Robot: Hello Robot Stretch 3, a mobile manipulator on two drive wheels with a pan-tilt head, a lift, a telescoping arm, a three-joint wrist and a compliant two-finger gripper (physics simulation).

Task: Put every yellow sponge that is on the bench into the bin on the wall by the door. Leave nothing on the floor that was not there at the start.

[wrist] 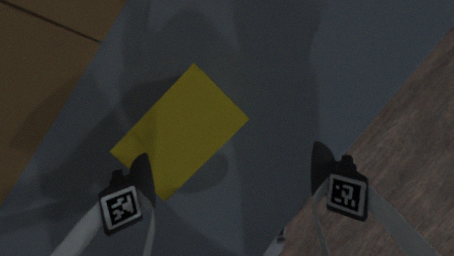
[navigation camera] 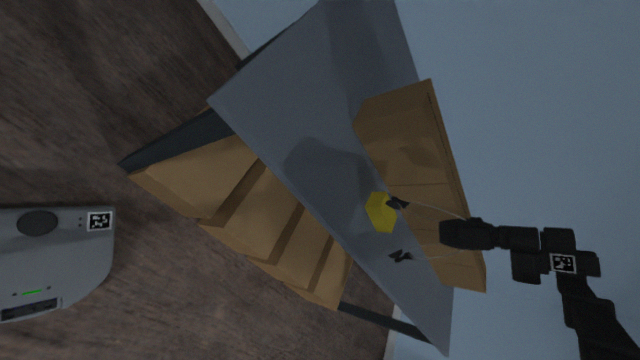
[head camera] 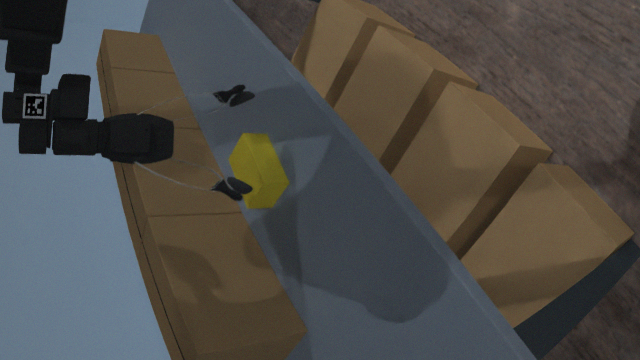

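Pixels of known places: gripper, fingertip midpoint: (wrist: 231, 166) (navigation camera: 387, 228) (head camera: 251, 142); robot's base at its link origin: (navigation camera: 38, 221).
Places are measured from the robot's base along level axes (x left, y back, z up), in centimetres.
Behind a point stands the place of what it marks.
Note:
A yellow sponge (head camera: 257, 160) @(z 95.4, x -60.1, y -0.4 cm) (navigation camera: 381, 212) @(z 95.7, x -58.7, y -2.1 cm) (wrist: 185, 125) @(z 95.9, x -63.7, y -1.4 cm) lies on the grey bench (head camera: 350, 225) @(z 91.4, x -44.0, y -8.1 cm) (navigation camera: 300, 100) @(z 91.4, x -33.1, y -25.9 cm) (wrist: 280, 75) @(z 91.4, x -67.6, y 7.4 cm), close to the brown boxes at the back. My gripper (head camera: 234, 142) @(z 96.5, x -60.3, y 2.2 cm) (navigation camera: 399, 229) @(z 96.5, x -60.3, y 2.2 cm) (wrist: 231, 166) @(z 96.5, x -60.3, y 2.2 cm) is open, with its fingers wide apart and nothing between them. It hangs over the bench. One finger overlaps an edge of the sponge in all three views; the other stands well to the side of it. In the wrist view the sponge is turned at a slant to the fingers and lies mostly ahead of the left one. The wall bin does not show.
A row of brown boxes (head camera: 185, 190) (navigation camera: 415, 160) @(z 103.5, x -63.7, y -15.7 cm) (wrist: 45, 65) @(z 96.0, x -68.9, y -11.7 cm) stands along the back of the bench against the blue wall (head camera: 65, 225) @(z 115.7, x -160.0, y -24.6 cm) (navigation camera: 525, 100) @(z 127.9, x -132.4, y -46.5 cm). More brown boxes (head camera: 465, 150) (navigation camera: 200, 180) stand below the front edge. My base (navigation camera: 60, 260) @(z 16.0, x -4.9, y 11.3 cm) is on the wood floor (navigation camera: 75, 100) @(z 0.0, x -6.4, y -44.1 cm).

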